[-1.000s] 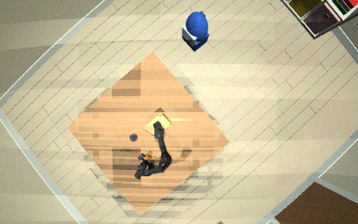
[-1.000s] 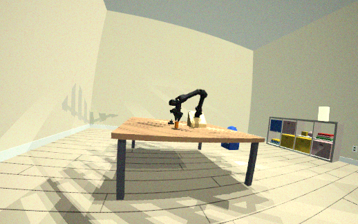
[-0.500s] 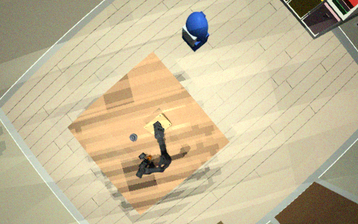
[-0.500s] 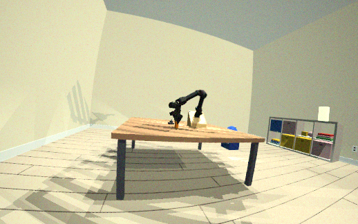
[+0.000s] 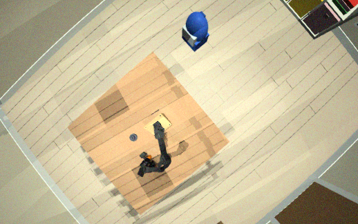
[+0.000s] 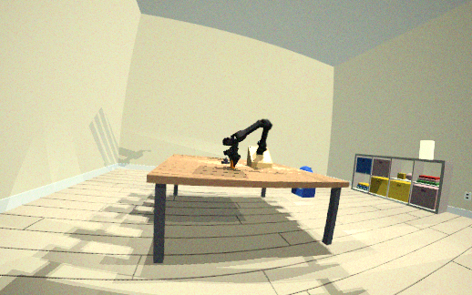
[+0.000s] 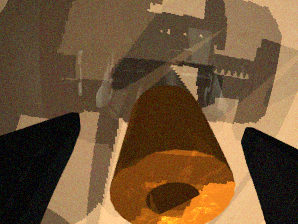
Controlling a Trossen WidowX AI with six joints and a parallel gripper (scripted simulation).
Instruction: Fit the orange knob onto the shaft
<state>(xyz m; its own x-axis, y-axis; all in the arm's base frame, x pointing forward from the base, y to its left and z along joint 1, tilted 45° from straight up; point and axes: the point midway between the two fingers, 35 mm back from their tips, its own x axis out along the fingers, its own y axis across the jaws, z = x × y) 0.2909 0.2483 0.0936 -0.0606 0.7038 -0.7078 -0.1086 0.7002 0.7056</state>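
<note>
My gripper tip is now 2 cm below the orange knob. Round my gripper tip: pedestal (28 cm to the right, 2 cm ahead, 2 cm above).
</note>
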